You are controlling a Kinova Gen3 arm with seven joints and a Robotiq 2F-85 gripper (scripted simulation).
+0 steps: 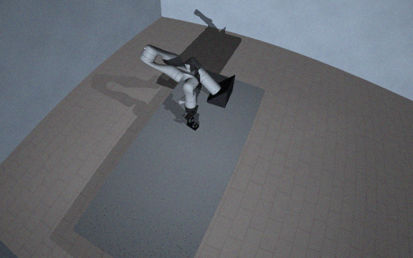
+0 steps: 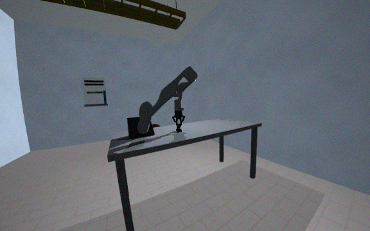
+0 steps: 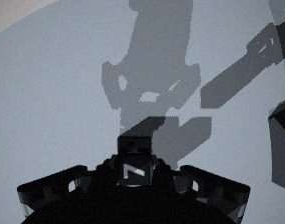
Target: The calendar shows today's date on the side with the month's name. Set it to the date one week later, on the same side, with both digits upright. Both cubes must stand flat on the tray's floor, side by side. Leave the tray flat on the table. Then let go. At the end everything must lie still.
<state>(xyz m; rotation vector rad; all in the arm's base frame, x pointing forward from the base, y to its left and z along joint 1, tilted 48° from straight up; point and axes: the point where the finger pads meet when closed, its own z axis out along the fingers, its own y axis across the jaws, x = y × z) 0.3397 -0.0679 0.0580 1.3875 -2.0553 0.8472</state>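
Now: hand 10 mm short of the dark calendar tray, 20 mm to the right of it and 60 mm above it.
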